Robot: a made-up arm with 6 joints. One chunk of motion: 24 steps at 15 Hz.
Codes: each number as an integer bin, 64 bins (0 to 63) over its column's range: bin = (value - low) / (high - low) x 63, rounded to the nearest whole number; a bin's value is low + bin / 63 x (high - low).
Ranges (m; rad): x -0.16..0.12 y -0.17..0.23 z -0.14..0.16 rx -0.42..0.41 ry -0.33..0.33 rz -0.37..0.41
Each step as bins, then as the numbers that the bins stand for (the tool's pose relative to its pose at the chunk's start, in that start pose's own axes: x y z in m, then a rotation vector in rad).
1 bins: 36 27 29 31 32 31
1 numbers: 0.0000 0.0014 -0.0019 -0.0116 0.0052 0.0138
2 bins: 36 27 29 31 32 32
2 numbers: 0.0000 0.0014 -0.0019 -0.0116 0.0052 0.0262
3 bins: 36 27 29 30 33 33
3 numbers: 0.0000 0.0014 -0.0019 -0.0248 0.0157 0.0386
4 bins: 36 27 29 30 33 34
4 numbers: 0.0000 0.0014 -0.0019 -0.0248 0.0157 0.0510
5 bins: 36 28 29 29 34 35
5 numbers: 0.0000 0.0078 -0.0019 -0.0379 0.0262 0.0633
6 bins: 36 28 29 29 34 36
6 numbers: 0.0000 0.0078 -0.0019 -0.0379 0.0262 0.0757
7 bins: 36 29 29 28 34 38
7 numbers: 0.0000 0.0141 -0.0019 -0.0511 0.0262 0.1005
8 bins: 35 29 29 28 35 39
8 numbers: -0.0044 0.0141 -0.0019 -0.0511 0.0367 0.1129
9 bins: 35 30 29 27 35 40
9 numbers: -0.0044 0.0205 -0.0019 -0.0643 0.0367 0.1252
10 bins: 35 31 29 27 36 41
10 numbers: -0.0044 0.0268 -0.0019 -0.0643 0.0471 0.1376
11 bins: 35 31 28 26 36 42
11 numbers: -0.0044 0.0268 -0.0067 -0.0775 0.0471 0.1500
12 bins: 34 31 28 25 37 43
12 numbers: -0.0089 0.0268 -0.0067 -0.0906 0.0576 0.1624
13 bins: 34 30 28 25 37 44
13 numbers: -0.0089 0.0205 -0.0067 -0.0906 0.0576 0.1748
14 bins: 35 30 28 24 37 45
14 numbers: -0.0044 0.0205 -0.0067 -0.1038 0.0576 0.1871
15 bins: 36 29 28 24 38 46
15 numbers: 0.0000 0.0141 -0.0067 -0.1038 0.0681 0.1995
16 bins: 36 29 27 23 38 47
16 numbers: 0.0000 0.0141 -0.0114 -0.1170 0.0681 0.2119
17 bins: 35 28 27 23 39 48
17 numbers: -0.0044 0.0078 -0.0114 -0.1170 0.0786 0.2243
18 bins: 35 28 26 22 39 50
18 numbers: -0.0044 0.0078 -0.0162 -0.1302 0.0786 0.2490
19 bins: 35 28 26 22 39 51
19 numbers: -0.0044 0.0078 -0.0162 -0.1302 0.0786 0.2614
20 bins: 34 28 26 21 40 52
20 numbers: -0.0089 0.0078 -0.0162 -0.1433 0.0890 0.2738
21 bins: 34 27 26 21 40 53
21 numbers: -0.0089 0.0014 -0.0162 -0.1433 0.0890 0.2862
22 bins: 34 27 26 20 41 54
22 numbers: -0.0089 0.0014 -0.0162 -0.1565 0.0995 0.2986
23 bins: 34 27 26 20 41 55
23 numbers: -0.0089 0.0014 -0.0162 -0.1565 0.0995 0.3110
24 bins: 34 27 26 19 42 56
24 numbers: -0.0089 0.0014 -0.0162 -0.1697 0.1100 0.3233
